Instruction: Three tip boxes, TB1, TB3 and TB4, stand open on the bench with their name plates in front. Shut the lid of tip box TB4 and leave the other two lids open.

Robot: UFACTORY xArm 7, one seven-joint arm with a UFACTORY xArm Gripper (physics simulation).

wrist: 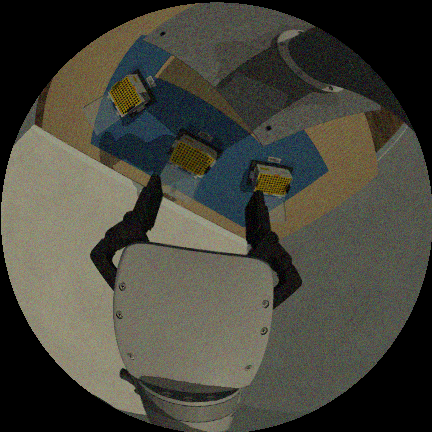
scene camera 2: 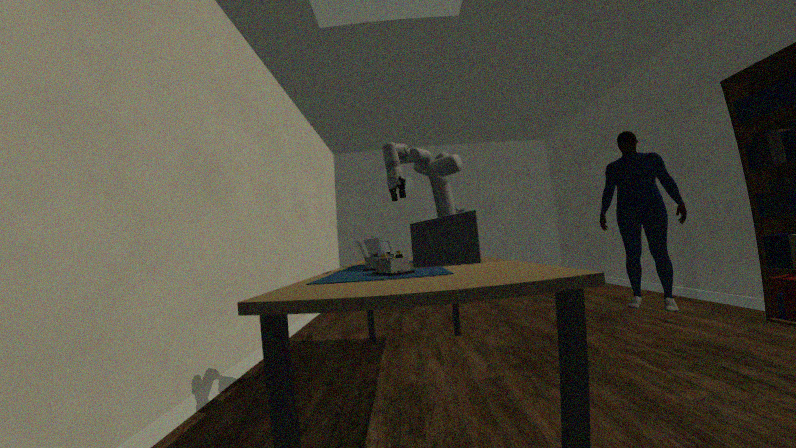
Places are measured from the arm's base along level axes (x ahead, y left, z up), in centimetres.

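Pixels of known places: gripper, between the fingertips: (wrist: 205, 190) (scene camera 2: 399, 199); arm's base, origin of its link: (wrist: 315, 58) (scene camera 2: 447, 218).
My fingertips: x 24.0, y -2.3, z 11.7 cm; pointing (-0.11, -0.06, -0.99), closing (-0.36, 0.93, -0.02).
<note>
Ahead of a thing's pixels: the offset from my fingertips to its top centre. "*": to the spot under its first point. Level surfaces: height alone.
My gripper (scene camera 2: 397, 198) (wrist: 205, 190) is open and empty, high above the bench. In the wrist view, three tip boxes with yellow tip racks stand on the blue mat: one at the upper left (wrist: 129, 95), one in the middle (wrist: 193, 156) and one at the right (wrist: 272, 179). Each has a clear lid standing open on the side away from its name plate. The name plates {* dx -2.3, dy -24.6, dz -34.1 cm} (wrist: 151, 81) {* dx +8.1, dy -0.2, dz -34.1 cm} (wrist: 205, 136) {* dx +1.9, dy +23.0, dz -34.1 cm} (wrist: 274, 160) are too small to read, so I cannot tell which box is TB4. In the scene view the boxes {* dx +7.4, dy +32.5, dz -30.0 cm} (scene camera 2: 393, 263) overlap, with raised clear lids behind.
The blue mat {dz -34.3 cm} (scene camera 2: 334, 276) (wrist: 310, 160) lies on the wooden bench {dz -34.6 cm} (scene camera 2: 501, 278) (wrist: 350, 150). A grey pedestal block (scene camera 2: 445, 239) carries the arm at the bench's far side. A pale wall (scene camera 2: 167, 166) (wrist: 60, 225) runs along one side. A person (scene camera 2: 640, 189) stands at the right.
</note>
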